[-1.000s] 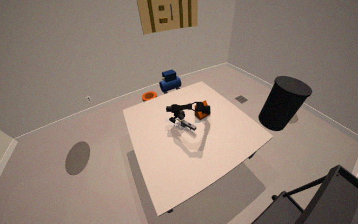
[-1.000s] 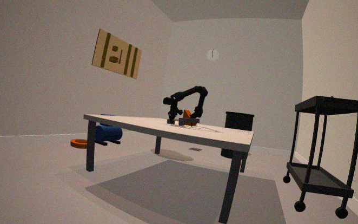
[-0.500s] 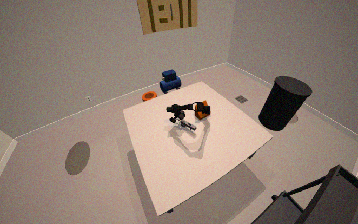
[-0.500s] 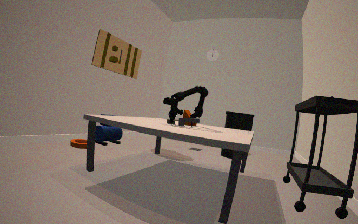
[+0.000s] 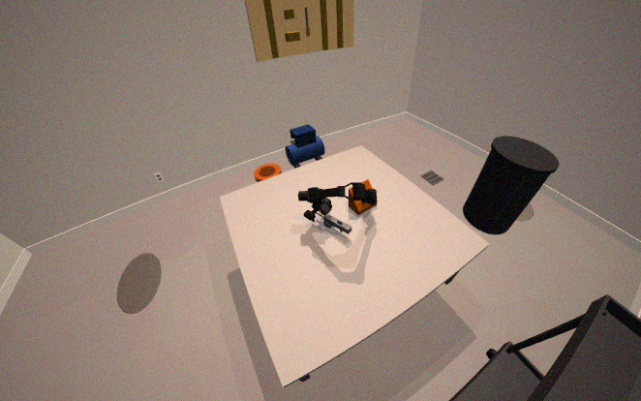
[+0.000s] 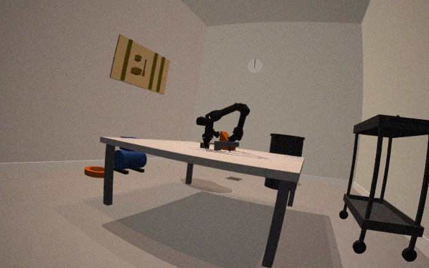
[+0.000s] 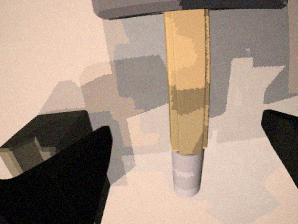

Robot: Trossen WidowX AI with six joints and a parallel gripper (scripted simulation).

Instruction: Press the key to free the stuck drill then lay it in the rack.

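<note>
The drill is 2 cm behind my gripper tip, 4 cm to the left of it and 3 cm above it. From my gripper tip the other things lie so: grey rack (6 cm behind, 6 cm to the right, 1 cm above); grey block (6 cm behind, 13 cm to the left, 4 cm above).
</note>
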